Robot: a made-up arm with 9 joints. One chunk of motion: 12 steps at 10 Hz.
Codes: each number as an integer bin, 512 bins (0 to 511) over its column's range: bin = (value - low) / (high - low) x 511, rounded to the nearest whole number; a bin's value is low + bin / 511 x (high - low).
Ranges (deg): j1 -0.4..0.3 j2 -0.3..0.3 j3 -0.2..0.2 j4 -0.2..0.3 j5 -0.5..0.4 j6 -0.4..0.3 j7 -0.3..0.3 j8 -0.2..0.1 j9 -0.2..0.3
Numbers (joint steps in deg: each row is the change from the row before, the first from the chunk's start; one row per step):
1: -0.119 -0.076 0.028 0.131 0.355 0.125 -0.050 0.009 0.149
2: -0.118 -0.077 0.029 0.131 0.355 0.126 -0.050 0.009 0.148
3: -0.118 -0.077 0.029 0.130 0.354 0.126 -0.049 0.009 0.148
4: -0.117 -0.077 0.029 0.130 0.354 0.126 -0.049 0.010 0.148
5: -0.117 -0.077 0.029 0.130 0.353 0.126 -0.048 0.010 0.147
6: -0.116 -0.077 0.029 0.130 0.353 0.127 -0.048 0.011 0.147
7: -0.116 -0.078 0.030 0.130 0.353 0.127 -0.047 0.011 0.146
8: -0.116 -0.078 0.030 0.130 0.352 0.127 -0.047 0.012 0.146
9: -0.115 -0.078 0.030 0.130 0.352 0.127 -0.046 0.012 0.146
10: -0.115 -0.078 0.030 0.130 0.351 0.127 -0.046 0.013 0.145
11: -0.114 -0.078 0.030 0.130 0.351 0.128 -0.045 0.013 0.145
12: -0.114 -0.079 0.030 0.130 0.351 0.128 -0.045 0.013 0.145
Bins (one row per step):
1: 205 191 291 338 485 383 213 356 357
2: 206 190 293 338 485 384 213 356 356
3: 206 190 293 337 485 384 214 356 356
4: 207 190 293 337 485 384 214 358 356
5: 207 190 293 337 484 384 215 358 355
6: 207 190 293 337 484 385 215 359 355
7: 207 189 294 337 484 385 215 359 354
8: 207 189 294 337 484 385 215 361 354
9: 208 189 294 337 484 385 216 361 354
10: 208 189 294 337 483 385 216 363 353
11: 209 189 294 337 483 385 217 363 353
12: 209 188 294 337 483 385 217 363 353

